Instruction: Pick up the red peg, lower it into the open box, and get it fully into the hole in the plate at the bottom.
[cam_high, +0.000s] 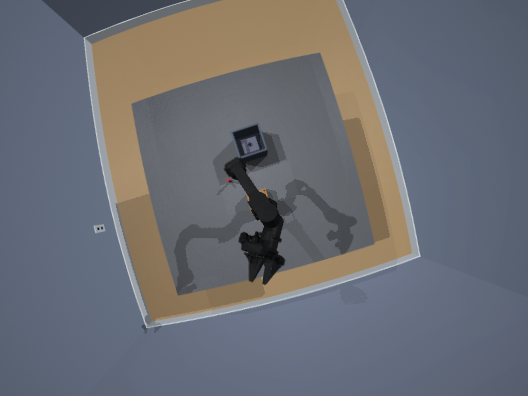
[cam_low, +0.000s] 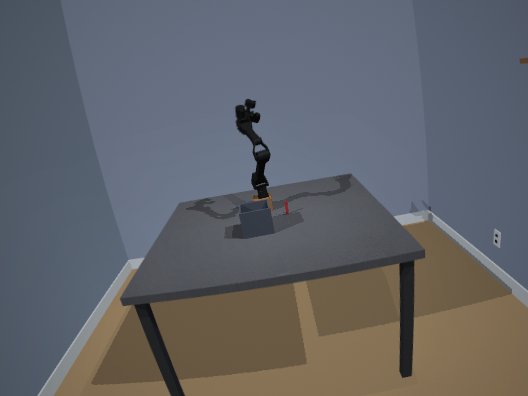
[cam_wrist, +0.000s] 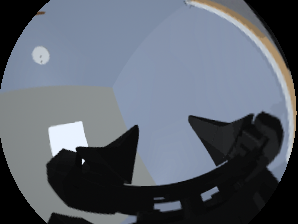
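Now: the red peg 390 mm ahead of my gripper tip, 70 mm to the left of it and 570 mm below it. The rest, counted from my gripper tip: plate (550 mm ahead, 110 mm to the right, 570 mm below).
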